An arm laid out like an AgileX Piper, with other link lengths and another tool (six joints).
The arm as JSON. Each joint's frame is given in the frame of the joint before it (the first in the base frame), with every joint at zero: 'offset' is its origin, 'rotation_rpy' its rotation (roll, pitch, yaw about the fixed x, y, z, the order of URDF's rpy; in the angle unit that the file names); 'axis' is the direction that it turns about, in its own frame. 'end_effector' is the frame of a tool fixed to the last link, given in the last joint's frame.
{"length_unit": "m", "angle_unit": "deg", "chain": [
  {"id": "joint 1", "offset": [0.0, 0.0, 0.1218], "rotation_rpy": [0.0, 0.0, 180.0], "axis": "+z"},
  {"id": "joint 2", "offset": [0.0, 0.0, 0.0], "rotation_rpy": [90.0, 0.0, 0.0], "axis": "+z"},
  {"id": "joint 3", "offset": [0.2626, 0.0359, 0.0], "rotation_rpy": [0.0, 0.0, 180.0], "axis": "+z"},
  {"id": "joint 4", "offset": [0.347, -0.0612, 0.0], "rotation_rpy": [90.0, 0.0, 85.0], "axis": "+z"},
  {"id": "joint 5", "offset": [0.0, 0.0, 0.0], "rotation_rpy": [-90.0, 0.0, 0.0], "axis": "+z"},
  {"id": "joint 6", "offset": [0.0, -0.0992, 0.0], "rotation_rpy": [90.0, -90.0, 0.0], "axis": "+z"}
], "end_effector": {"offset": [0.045, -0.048, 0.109], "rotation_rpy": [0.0, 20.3, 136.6]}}
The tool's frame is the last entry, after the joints.
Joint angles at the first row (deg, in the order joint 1, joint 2, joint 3, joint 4, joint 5, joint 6):
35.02 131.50 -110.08 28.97 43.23 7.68
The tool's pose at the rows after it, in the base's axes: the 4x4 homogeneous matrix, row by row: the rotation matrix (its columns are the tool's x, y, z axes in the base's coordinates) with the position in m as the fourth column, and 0 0 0 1 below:
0.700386 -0.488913 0.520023 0.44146; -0.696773 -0.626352 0.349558 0.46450; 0.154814 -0.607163 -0.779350 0.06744; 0 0 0 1
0.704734 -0.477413 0.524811 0.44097; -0.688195 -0.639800 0.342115 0.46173; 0.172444 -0.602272 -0.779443 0.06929; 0 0 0 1
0.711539 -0.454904 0.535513 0.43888; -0.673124 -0.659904 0.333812 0.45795; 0.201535 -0.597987 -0.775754 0.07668; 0 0 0 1
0.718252 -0.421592 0.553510 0.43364; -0.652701 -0.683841 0.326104 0.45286; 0.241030 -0.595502 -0.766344 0.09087; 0 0 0 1
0.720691 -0.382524 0.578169 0.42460; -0.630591 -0.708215 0.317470 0.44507; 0.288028 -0.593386 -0.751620 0.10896; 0 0 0 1
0.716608 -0.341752 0.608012 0.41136; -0.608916 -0.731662 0.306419 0.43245; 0.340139 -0.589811 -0.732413 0.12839; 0 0 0 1
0.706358 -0.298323 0.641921 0.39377; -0.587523 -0.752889 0.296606 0.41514; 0.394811 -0.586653 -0.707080 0.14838; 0 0 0 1
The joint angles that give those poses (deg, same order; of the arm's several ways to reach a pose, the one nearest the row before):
35.01 131.50 -110.09 28.37 43.33 7.71
35.03 131.06 -110.10 27.15 43.83 7.83
35.20 129.81 -109.89 25.22 44.64 8.00
35.59 127.24 -108.84 22.74 45.51 8.16
36.13 123.18 -106.26 19.91 45.96 8.33
36.71 117.49 -101.68 16.82 45.82 8.50
37.28 110.34 -95.45 13.64 45.18 8.58

